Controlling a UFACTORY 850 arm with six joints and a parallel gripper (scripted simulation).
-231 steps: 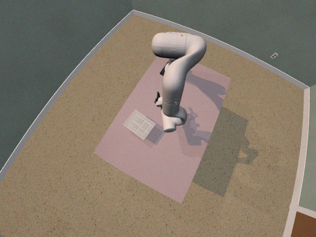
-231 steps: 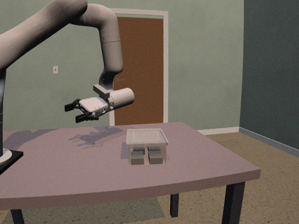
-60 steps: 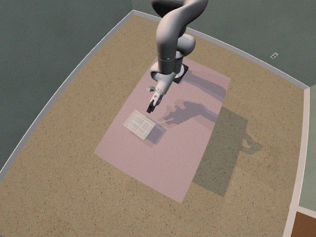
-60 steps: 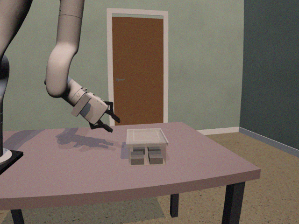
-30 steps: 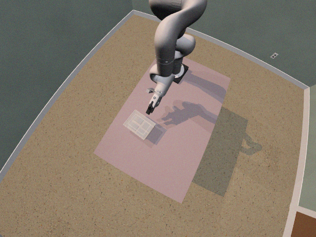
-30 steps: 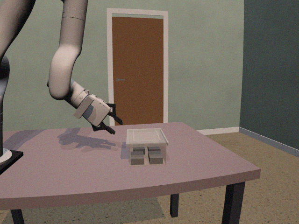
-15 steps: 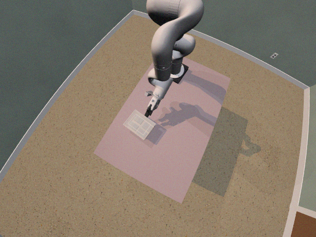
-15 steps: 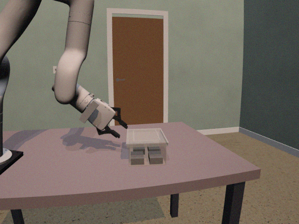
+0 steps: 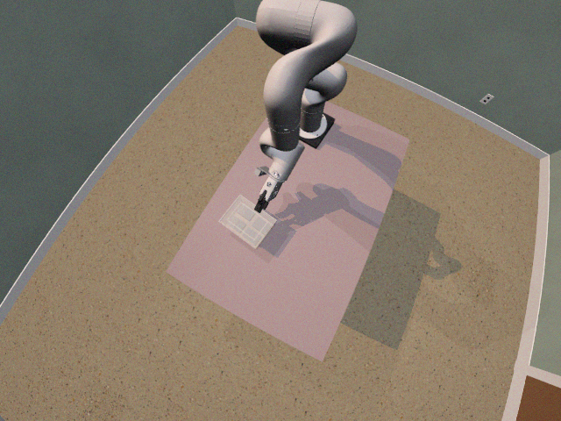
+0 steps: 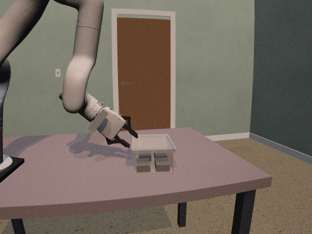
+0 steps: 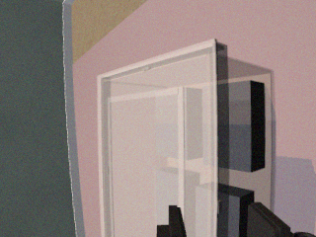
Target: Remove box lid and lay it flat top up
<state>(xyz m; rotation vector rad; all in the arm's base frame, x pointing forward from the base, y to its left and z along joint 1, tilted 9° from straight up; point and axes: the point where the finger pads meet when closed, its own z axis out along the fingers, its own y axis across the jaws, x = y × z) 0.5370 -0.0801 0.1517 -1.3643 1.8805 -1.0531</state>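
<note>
Right now the see-through lid is 8 cm ahead of my hand, 4 cm to the right of it and 1 cm below it. Round my hand: clear plastic box 8 cm ahead, 6 cm below, 4 cm to the right.
</note>
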